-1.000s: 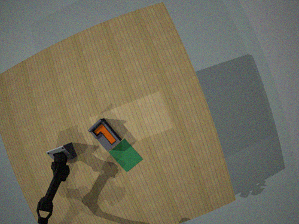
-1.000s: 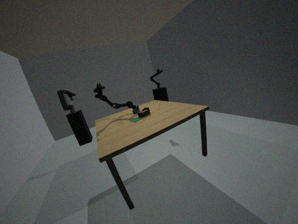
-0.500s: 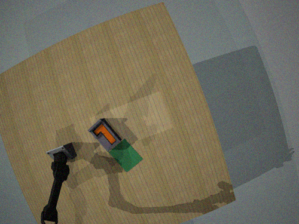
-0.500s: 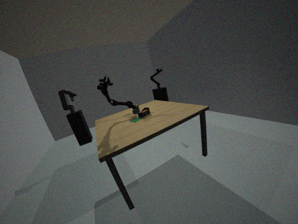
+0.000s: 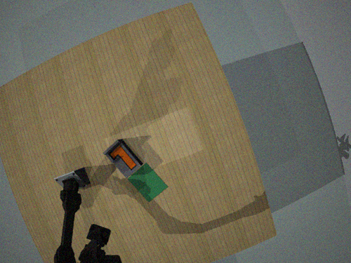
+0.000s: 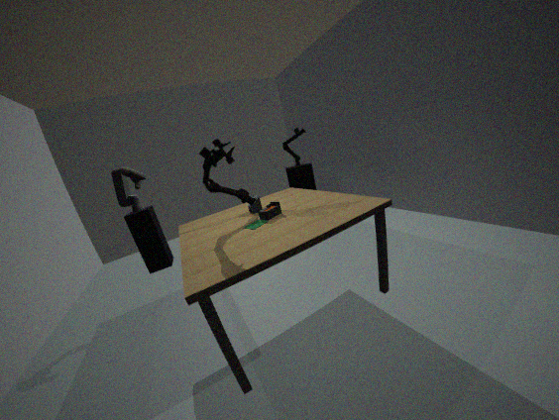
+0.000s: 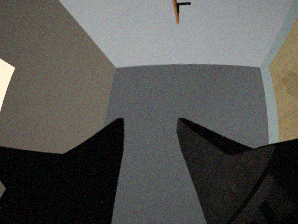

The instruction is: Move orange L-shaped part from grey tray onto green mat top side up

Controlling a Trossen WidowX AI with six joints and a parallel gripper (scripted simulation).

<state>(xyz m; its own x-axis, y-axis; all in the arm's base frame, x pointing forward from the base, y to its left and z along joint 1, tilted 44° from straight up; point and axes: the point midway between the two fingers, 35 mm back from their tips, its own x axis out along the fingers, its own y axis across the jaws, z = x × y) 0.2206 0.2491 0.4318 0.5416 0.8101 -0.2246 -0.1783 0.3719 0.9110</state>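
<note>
The orange L-shaped part is 150 mm to the left of my gripper tip and 520 mm below it. The rest, counted from my gripper tip: green mat: 70 mm ahead, 580 mm below.
</note>
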